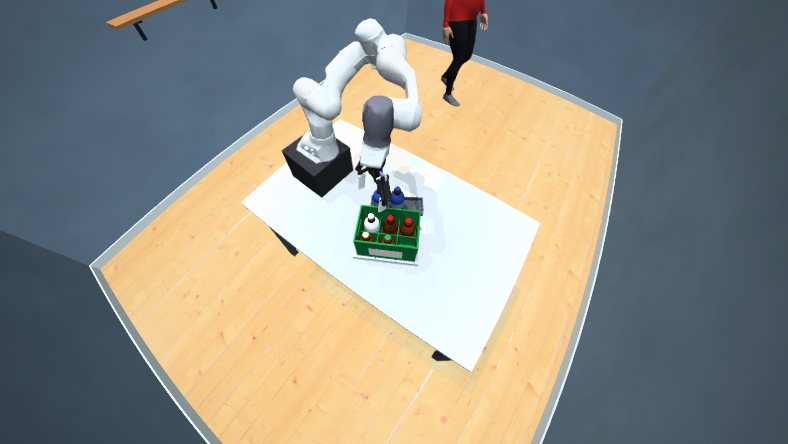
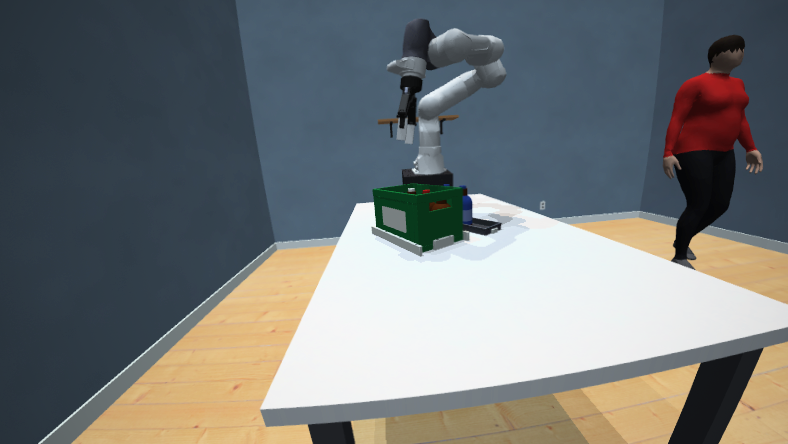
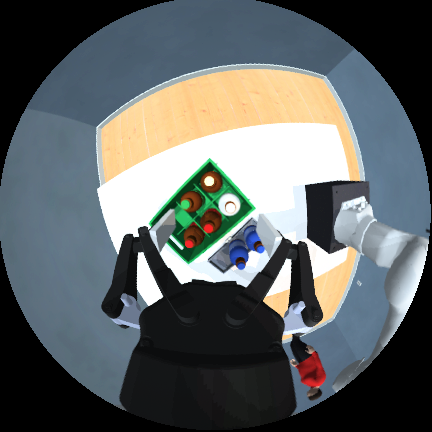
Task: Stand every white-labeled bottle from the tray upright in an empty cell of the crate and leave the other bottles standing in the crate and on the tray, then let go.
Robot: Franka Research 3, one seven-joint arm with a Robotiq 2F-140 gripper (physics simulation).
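A white-labeled bottle with a white cap (image 1: pixel 371 223) (image 2: pixel 411 190) (image 3: pixel 230 204) stands upright in a corner cell of the green crate (image 1: pixel 412 254) (image 2: pixel 441 228) (image 3: pixel 232 183), on the side by the tray. Brown bottles with red caps (image 1: pixel 390 225) (image 3: pixel 211 220), a cream-capped bottle (image 1: pixel 366 237) (image 3: pixel 211 182) and a green-capped bottle (image 1: pixel 387 239) (image 3: pixel 191 201) stand in other cells. One corner cell is empty. Two blue bottles (image 1: pixel 397 197) (image 3: pixel 238 252) stand on the dark tray (image 1: pixel 414 205) (image 2: pixel 485 226) (image 3: pixel 218 263); no white-labeled bottle shows there. My gripper (image 1: pixel 372 193) (image 2: pixel 405 134) (image 3: pixel 215 220) is wide open and empty, high above the bottles.
Low light-coloured strips (image 2: pixel 397 241) stand along the crate's base on the white table (image 1: pixel 463 248) (image 2: pixel 496 319). The arm's black base block (image 1: pixel 319 170) (image 3: pixel 327 215) is behind the crate. A person in a red top (image 1: pixel 460 33) (image 2: pixel 711 115) (image 3: pixel 311 371) is beyond the table.
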